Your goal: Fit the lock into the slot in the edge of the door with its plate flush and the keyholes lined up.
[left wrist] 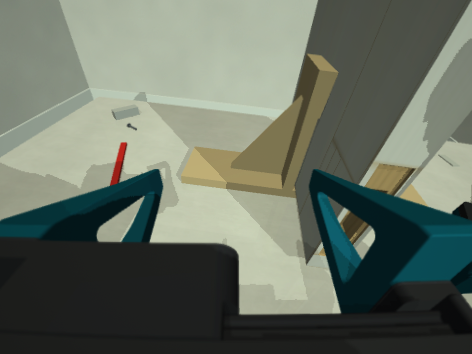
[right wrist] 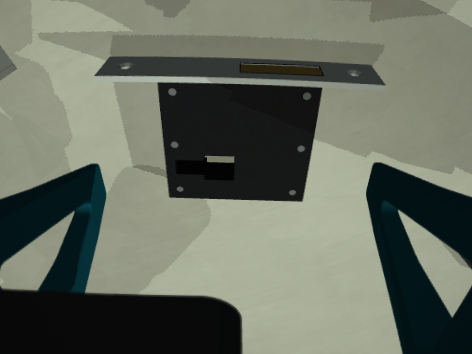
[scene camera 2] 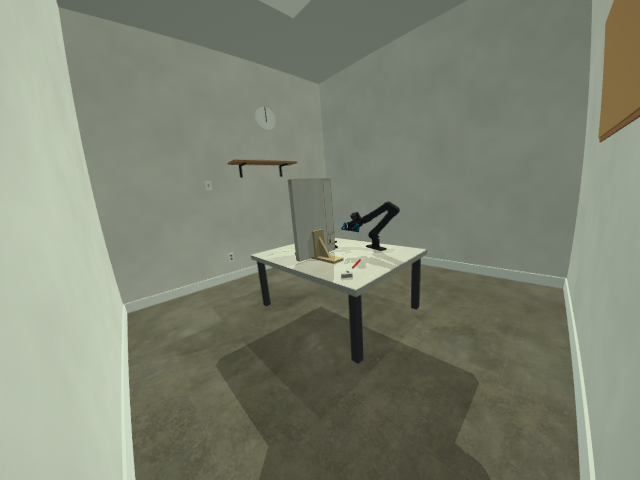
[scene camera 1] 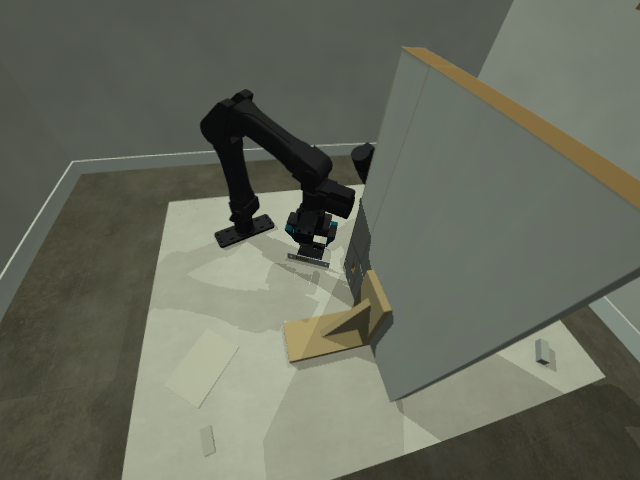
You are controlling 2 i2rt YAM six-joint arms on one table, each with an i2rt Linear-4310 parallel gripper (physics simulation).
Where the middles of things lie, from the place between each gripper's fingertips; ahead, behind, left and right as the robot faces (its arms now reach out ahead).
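The lock [right wrist: 263, 112] is 70 mm below my right hand and 20 mm behind it, and going by their middles, of the things named here it's the nearest to my right hand. The grey door [scene camera 1: 485, 223] is 220 mm above my right hand, 260 mm ahead of it and 90 mm to the left of it. As for the wooden bracket [scene camera 1: 313, 337], it's 10 mm above my right hand, 90 mm to the left of it and 260 mm ahead of it.
My left hand is 9 cm above the wooden bracket, 22 cm short of it and 14 cm to the left of it. The grey door is 12 cm above my left hand, 22 cm ahead of it and 14 cm to the right of it, while the lock is 18 cm below my left hand, 24 cm to the right of it and 6 cm behind it. Going by its middle, the lock is nearer to my right hand than to my left hand.
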